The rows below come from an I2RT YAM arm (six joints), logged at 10 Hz.
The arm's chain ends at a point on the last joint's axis. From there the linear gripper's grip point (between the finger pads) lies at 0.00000 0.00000 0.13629 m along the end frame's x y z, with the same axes.
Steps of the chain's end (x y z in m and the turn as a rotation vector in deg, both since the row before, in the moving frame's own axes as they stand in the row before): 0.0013 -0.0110 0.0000 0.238 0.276 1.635; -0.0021 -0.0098 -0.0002 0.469 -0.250 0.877; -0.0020 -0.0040 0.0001 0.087 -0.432 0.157; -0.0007 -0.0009 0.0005 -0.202 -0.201 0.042; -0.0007 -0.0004 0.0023 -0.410 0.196 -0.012
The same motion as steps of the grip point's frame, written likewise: 0.0020 -0.0116 0.0000 0.238 0.276 1.635; -0.0027 -0.0109 -0.0002 0.469 -0.250 0.877; -0.0030 -0.0042 0.0001 0.087 -0.432 0.157; -0.0012 -0.0004 0.0005 -0.202 -0.201 0.042; -0.0002 0.0006 0.0023 -0.410 0.196 -0.012
